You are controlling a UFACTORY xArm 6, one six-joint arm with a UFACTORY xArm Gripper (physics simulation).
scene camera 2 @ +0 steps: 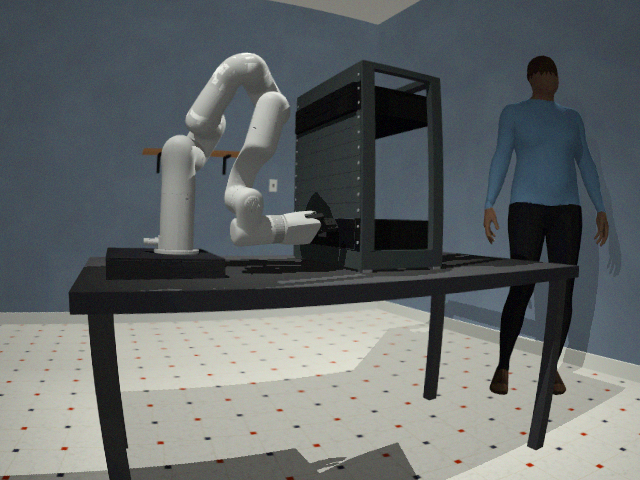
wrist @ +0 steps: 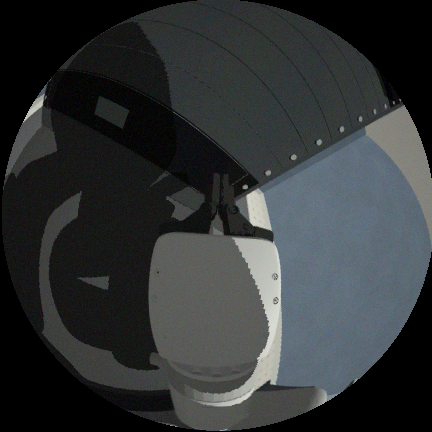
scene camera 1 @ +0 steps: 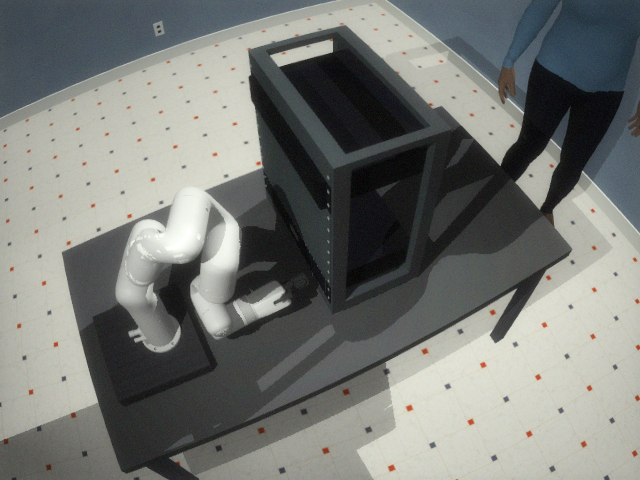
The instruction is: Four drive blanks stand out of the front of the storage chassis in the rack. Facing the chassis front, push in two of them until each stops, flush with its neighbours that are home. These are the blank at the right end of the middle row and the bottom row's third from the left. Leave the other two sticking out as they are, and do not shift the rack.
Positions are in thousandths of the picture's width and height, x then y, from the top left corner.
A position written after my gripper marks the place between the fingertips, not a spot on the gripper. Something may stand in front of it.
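Labels:
You'd find my gripper in scene camera 2 (524, 468), and it's there in the wrist view (508, 420) too, plus scene camera 1 (479, 578) shows it as well.

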